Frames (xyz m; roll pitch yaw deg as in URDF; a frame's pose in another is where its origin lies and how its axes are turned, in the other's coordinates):
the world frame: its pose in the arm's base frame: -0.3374 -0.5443 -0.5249 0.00 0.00 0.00
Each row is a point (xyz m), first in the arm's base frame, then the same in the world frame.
Working: the arm's base frame: its pose in the world frame: 0.3374 0.5443 0.5249 0.00 0.00 0.00

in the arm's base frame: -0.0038 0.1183 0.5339
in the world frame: 0.3336 0.6626 1.0588
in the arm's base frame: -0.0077 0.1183 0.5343
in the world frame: 0.3297 0.6626 1.0592
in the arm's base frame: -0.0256 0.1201 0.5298
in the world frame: 0.3118 0.6644 1.0547
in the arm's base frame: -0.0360 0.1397 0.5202
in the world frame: 0.3014 0.6840 1.0451
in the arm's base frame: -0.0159 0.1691 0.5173
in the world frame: 0.3215 0.7134 1.0422
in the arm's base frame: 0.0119 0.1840 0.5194
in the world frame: 0.3493 0.7283 1.0443
